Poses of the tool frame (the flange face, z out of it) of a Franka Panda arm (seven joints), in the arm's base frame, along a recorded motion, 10 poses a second.
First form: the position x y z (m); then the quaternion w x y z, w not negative.
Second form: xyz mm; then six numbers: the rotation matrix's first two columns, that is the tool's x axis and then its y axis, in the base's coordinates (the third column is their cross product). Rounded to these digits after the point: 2 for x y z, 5 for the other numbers.
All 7 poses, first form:
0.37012, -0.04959, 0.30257, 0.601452, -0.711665, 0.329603, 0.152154
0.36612, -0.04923, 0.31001, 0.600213, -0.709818, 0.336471, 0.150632
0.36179, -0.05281, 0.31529, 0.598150, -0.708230, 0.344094, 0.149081
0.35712, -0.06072, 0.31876, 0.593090, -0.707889, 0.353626, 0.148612
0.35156, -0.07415, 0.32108, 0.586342, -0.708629, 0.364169, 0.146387
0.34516, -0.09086, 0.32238, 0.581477, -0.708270, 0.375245, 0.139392
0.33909, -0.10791, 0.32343, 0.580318, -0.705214, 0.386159, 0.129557
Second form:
370.12, -49.59, 302.57, 0.73642, -0.28611, -0.61305, -0.65216, -0.05924, -0.75576
366.12, -49.23, 310.01, 0.72819, -0.29684, -0.61775, -0.65849, -0.05306, -0.75072
361.79, -52.81, 315.29, 0.71875, -0.30905, -0.62281, -0.66574, -0.04763, -0.74466
357.12, -60.72, 318.76, 0.70573, -0.32438, -0.62987, -0.67694, -0.04639, -0.73458
351.56, -74.15, 321.08, 0.69190, -0.34446, -0.63452, -0.68779, -0.04717, -0.72438
345.16, -90.86, 322.38, 0.67952, -0.36944, -0.63385, -0.69366, -0.04215, -0.71907
339.09, -107.91, 323.43, 0.66819, -0.39428, -0.63092, -0.69502, -0.02822, -0.71844

